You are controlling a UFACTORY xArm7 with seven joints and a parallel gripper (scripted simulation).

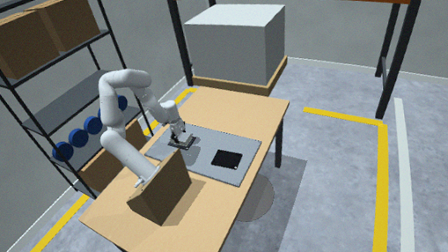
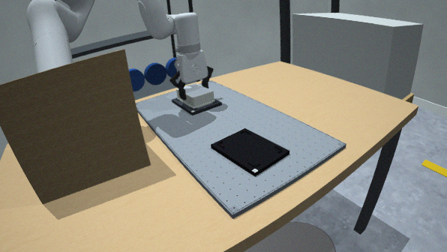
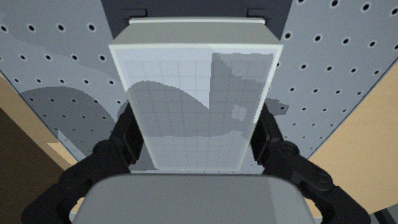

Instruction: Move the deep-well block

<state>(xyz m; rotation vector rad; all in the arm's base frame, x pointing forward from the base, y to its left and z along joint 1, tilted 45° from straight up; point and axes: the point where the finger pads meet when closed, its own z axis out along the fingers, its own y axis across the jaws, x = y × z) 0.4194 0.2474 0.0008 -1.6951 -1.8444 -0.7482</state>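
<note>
Right now my hand is 10 mm above the white deep-well block. The rest, counted from my hand: black nest N2: 30 mm behind, 360 mm to the right, 40 mm below; nest N1: 40 mm below; small white corner mark: 70 mm behind, 450 mm to the right, 30 mm below.
</note>
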